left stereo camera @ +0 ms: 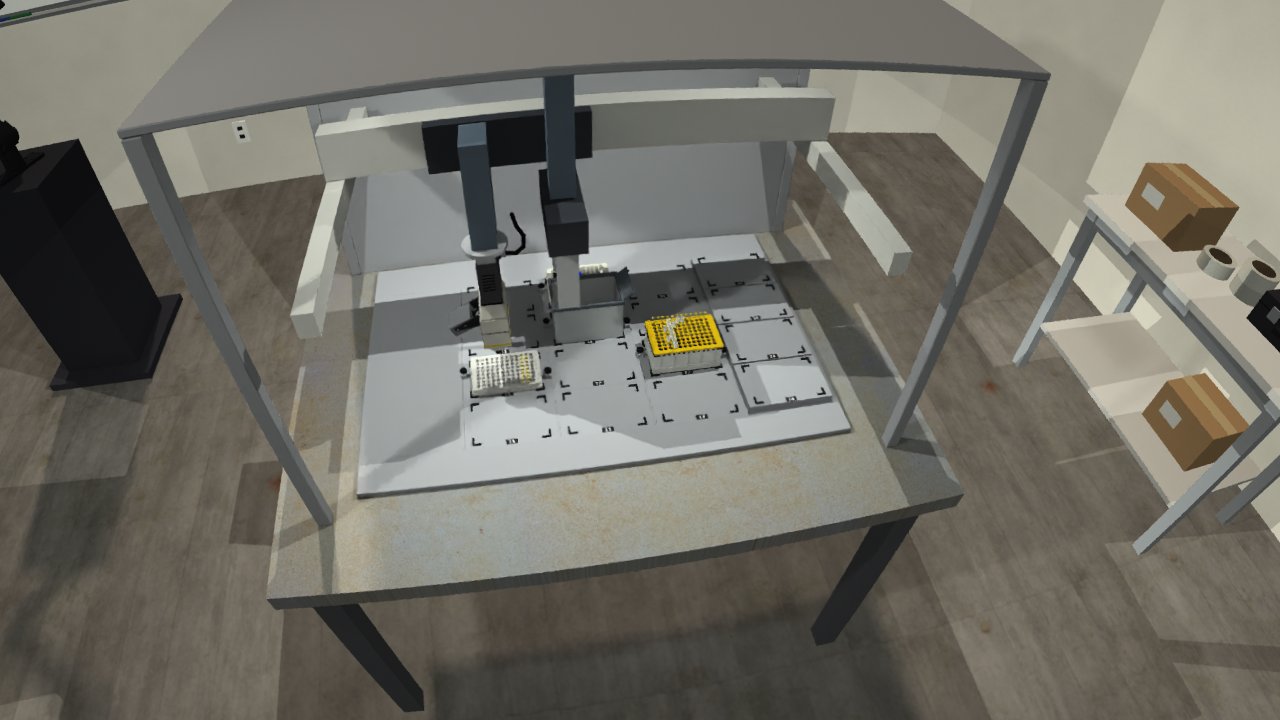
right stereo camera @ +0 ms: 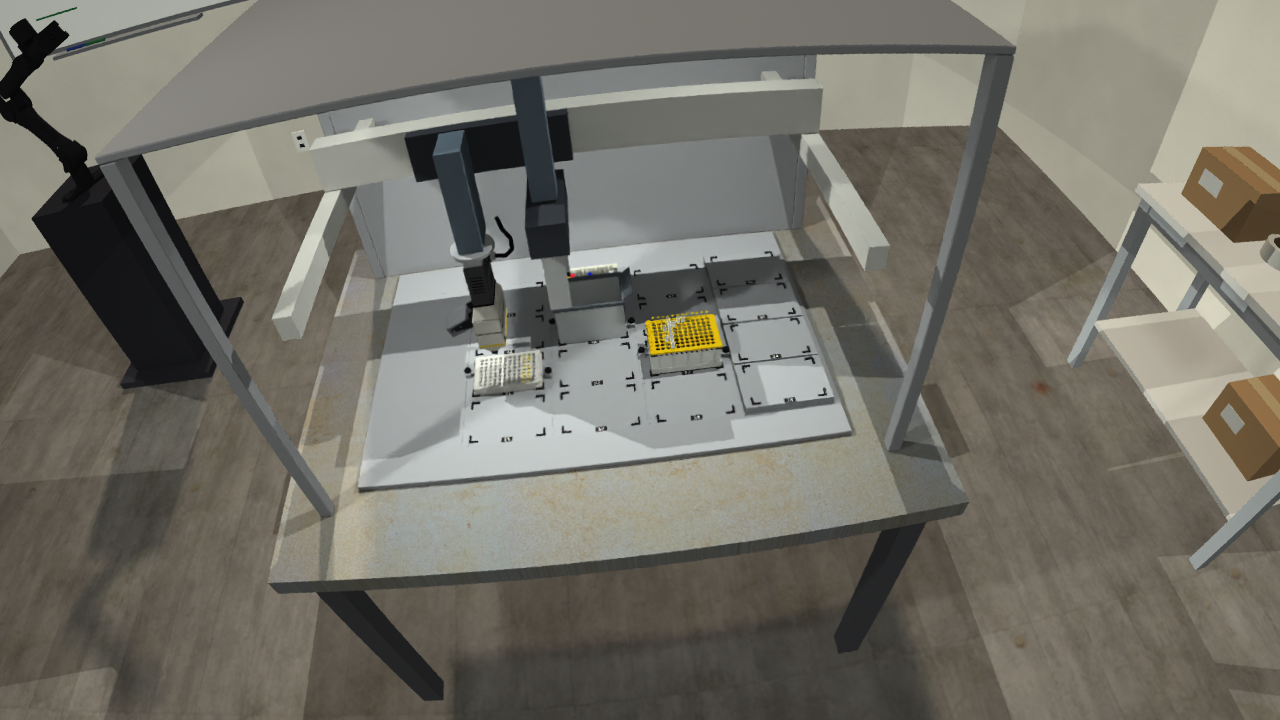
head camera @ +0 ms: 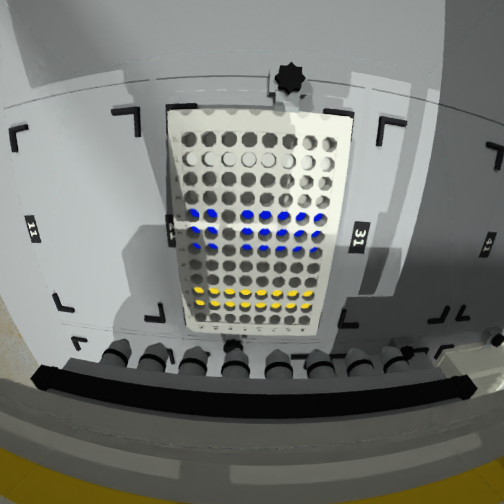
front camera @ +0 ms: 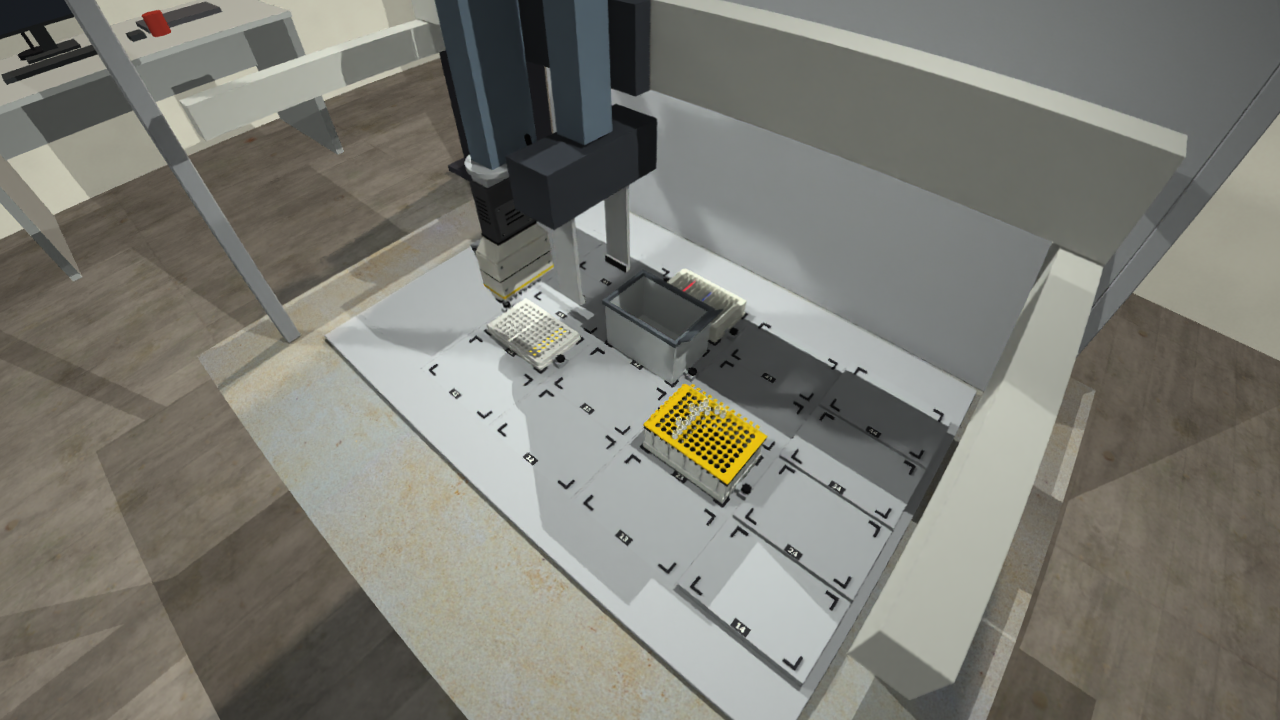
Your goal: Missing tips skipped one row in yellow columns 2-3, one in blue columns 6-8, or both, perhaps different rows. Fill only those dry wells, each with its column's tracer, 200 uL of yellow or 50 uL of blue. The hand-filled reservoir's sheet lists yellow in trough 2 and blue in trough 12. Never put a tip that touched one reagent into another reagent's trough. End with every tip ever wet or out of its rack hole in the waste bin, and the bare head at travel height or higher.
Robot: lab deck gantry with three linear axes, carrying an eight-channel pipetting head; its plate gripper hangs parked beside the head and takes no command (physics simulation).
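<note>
The white well plate (front camera: 534,332) (head camera: 240,122) (left stereo camera: 506,371) (right stereo camera: 507,370) lies on the deck. In the head view its two yellow lines look filled in every well. The three blue lines share one dark well, third from the left. The pipetting head (front camera: 516,259) (left stereo camera: 494,322) (right stereo camera: 490,322) hangs low behind the plate; its nozzles (head camera: 235,361) are bare. The yellow tip rack (front camera: 727,474) (left stereo camera: 684,360) (right stereo camera: 684,360) holds some pale tips. The grey waste bin (front camera: 640,344) (left stereo camera: 588,324) stands before the reservoir (front camera: 735,310) (right stereo camera: 608,267). The parked gripper (front camera: 597,283) is open and empty.
A black knob (head camera: 290,78) stands at the plate's end. Raised deck panels (front camera: 760,582) lie at the right. Four thin posts hold the canopy (left stereo camera: 572,35) over the deck; one post (left stereo camera: 971,259) stands at the right. A beam (left stereo camera: 716,116) spans the back.
</note>
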